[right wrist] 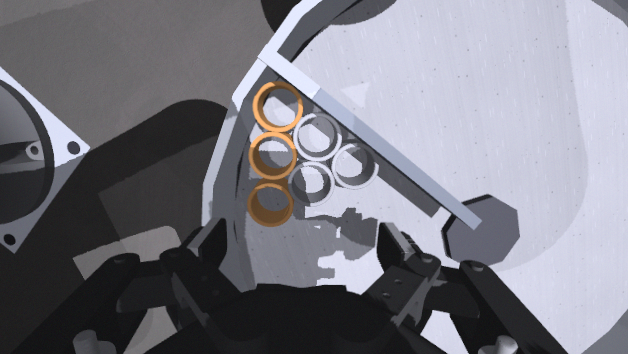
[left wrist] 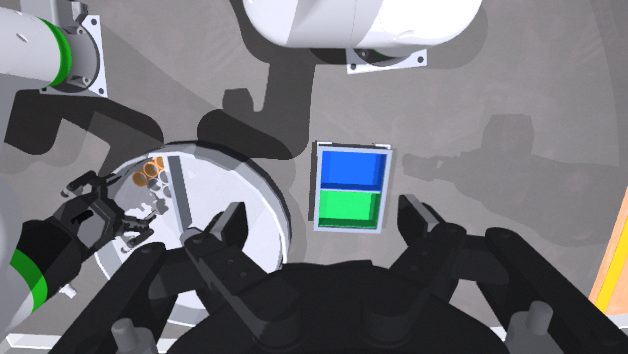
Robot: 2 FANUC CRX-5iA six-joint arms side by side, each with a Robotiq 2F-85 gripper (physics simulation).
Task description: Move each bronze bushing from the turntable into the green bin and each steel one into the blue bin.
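Note:
Three bronze bushings [right wrist: 270, 217] [left wrist: 139, 179] stand in a row along the wall of the round white turntable [right wrist: 450, 100] [left wrist: 230, 200]. Three steel bushings [right wrist: 312, 196] stand beside them, between that row and the divider bar. The blue bin [left wrist: 352, 169] and the green bin [left wrist: 348, 205] adjoin in one grey-framed box right of the turntable; no bushing shows in either. My left gripper [left wrist: 322, 213] is open and empty, high above the floor near the bins. My right gripper [right wrist: 302, 235] [left wrist: 135, 195] is open and empty over the turntable, near the closest bronze bushing.
The divider bar [right wrist: 400, 155] [left wrist: 180, 192] runs from the turntable's rim to its dark hub [right wrist: 487, 232]. A white robot arm [left wrist: 360, 22] stands behind the bins. An orange and yellow edge [left wrist: 614, 270] shows at the far right of the left wrist view.

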